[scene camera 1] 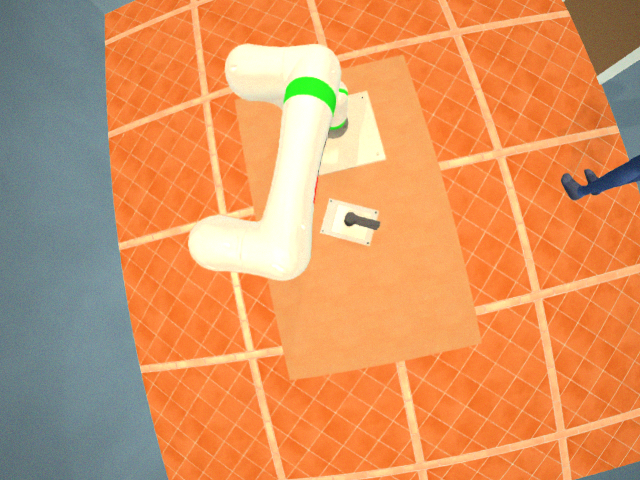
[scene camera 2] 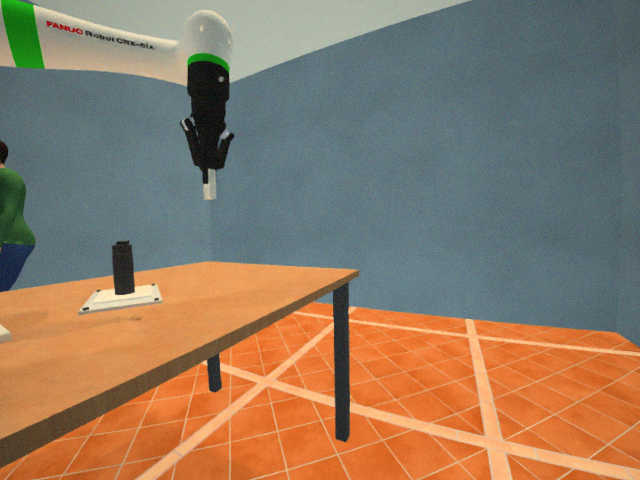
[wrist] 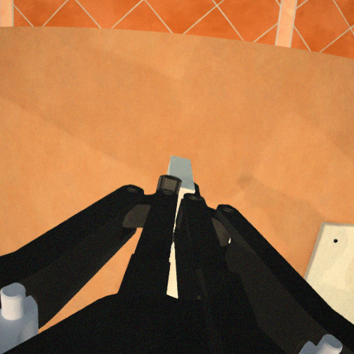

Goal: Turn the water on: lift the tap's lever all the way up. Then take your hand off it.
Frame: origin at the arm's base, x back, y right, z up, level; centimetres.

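Seen in the pictures: gripper, fingertip midpoint: [scene camera 2: 209, 198]; arm's base, link origin: [scene camera 1: 333, 124].
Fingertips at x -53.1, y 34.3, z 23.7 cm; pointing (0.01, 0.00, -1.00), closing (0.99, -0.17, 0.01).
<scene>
Pixels of each thing's top centre, then the offset from my fingertips to it. "spot": a spot on its surface instead. Level surfaces: height alone.
- tap, surface spot: [scene camera 2: 123, 268] spot: dz -16.7, dx +5.8, dy -27.5 cm
- lever, surface spot: [scene camera 2: 122, 242] spot: dz -9.8, dx +4.7, dy -29.6 cm
- wooden table, surface height: dz -25.2 cm
The tap [scene camera 1: 349, 219] [scene camera 2: 123, 268] is a black upright post on a small white plate [scene camera 1: 325, 224] [scene camera 2: 88, 307], which lies on the table. In scene camera 1 a dark bar, the lever and spout in line, points right from the post. In scene camera 2 the lever [scene camera 2: 122, 242] is seen end-on at the top of the post; its tilt cannot be told. My gripper [scene camera 2: 209, 191] [wrist: 176, 172] is shut and empty, pointing down, higher than the tap and to its right in scene camera 2, apart from it. The arm hides it in scene camera 1. The tap does not show in the wrist view.
The wooden table [scene camera 1: 382, 310] [scene camera 2: 248, 289] [wrist: 100, 100] carries the robot's white base plate [scene camera 1: 369, 134]. Part of a white plate [wrist: 332, 275] shows at the right in the wrist view. The arm [scene camera 1: 297, 170] reaches over the table's left side. A person [scene camera 1: 610, 178] [scene camera 2: 12, 211] stands beyond the table.
</scene>
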